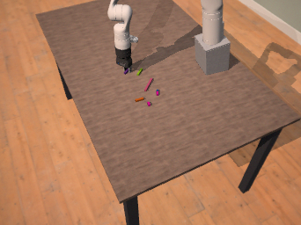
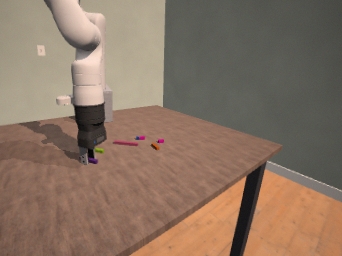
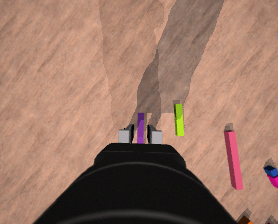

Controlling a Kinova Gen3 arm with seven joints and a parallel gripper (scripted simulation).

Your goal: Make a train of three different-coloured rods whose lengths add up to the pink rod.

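Right now my hand is 10 mm above the purple rod. From my hand the other things lie so: blue rod (60 mm behind, 210 mm to the left, 10 mm below); pink rod (40 mm behind, 150 mm to the left, 10 mm below); lime rod (50 mm behind, 40 mm to the left, 10 mm below).
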